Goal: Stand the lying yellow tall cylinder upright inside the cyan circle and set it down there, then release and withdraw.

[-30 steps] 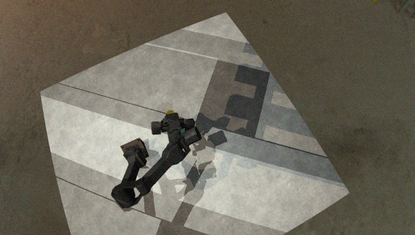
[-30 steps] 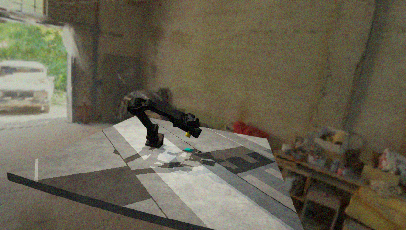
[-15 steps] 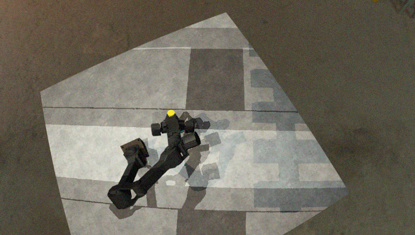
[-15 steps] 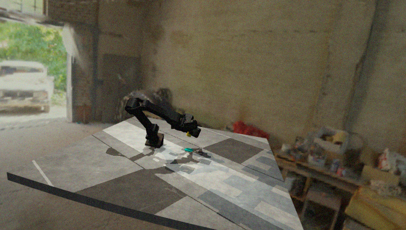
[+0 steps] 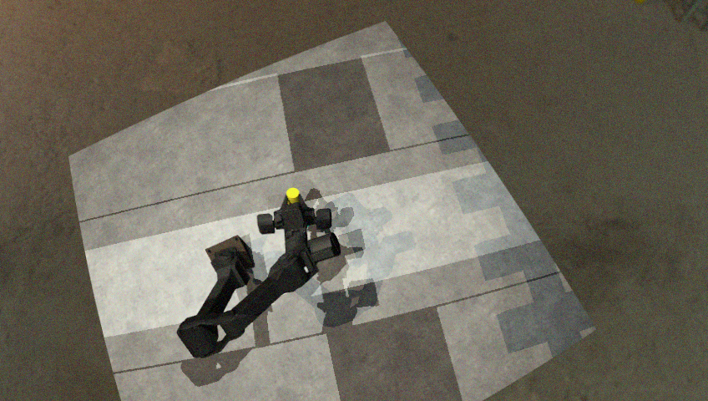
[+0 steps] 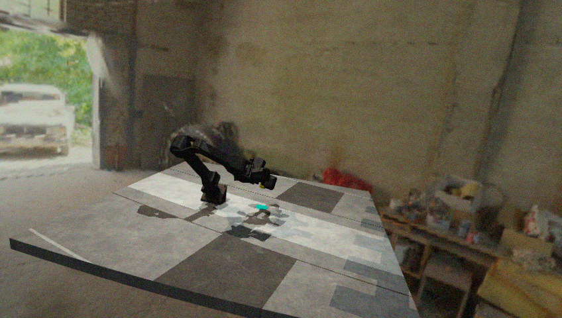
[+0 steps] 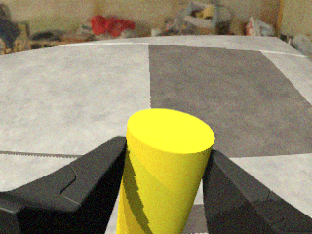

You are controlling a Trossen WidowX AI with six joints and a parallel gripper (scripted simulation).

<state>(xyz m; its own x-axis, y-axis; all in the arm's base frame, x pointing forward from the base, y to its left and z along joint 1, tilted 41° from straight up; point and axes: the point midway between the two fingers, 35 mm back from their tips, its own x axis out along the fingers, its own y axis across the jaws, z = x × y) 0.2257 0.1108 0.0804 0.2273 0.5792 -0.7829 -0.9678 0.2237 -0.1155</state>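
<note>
The cyan circle lies 15 cm below my gripper tip and 1 cm to the right of it. The rest, counted from my gripper tip: yellow cylinder (2 cm below).
</note>
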